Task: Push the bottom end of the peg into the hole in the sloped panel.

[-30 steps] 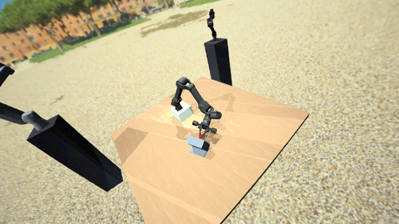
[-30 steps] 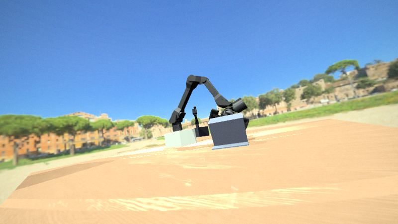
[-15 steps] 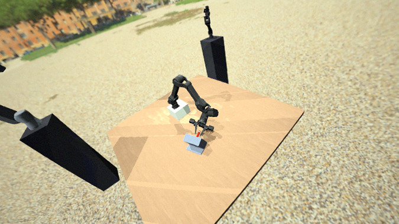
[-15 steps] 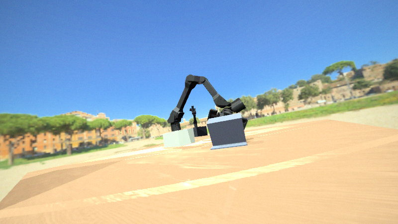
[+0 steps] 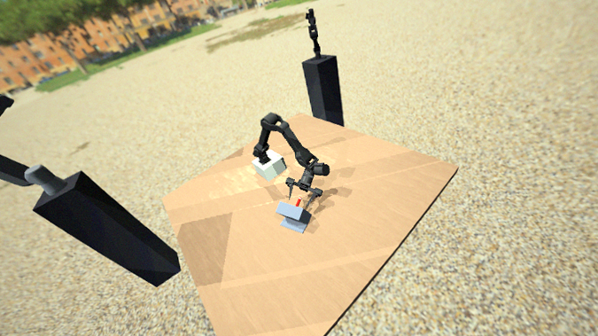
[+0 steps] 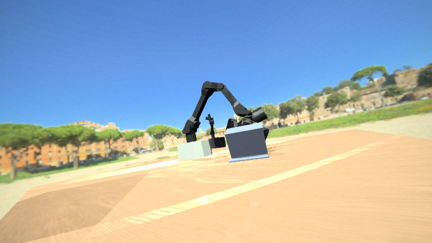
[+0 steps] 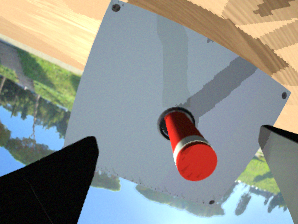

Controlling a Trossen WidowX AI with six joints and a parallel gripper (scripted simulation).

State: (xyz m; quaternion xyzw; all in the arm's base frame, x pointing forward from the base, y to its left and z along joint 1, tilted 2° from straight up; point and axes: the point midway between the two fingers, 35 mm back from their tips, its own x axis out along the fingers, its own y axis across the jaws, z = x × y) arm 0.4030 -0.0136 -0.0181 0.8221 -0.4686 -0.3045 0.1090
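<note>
My gripper tip is now 10 mm to the right of the red peg and 10 mm past it. Round my gripper tip: sloped panel: 40 mm to the right, 20 mm below, 20 mm ahead.
</note>
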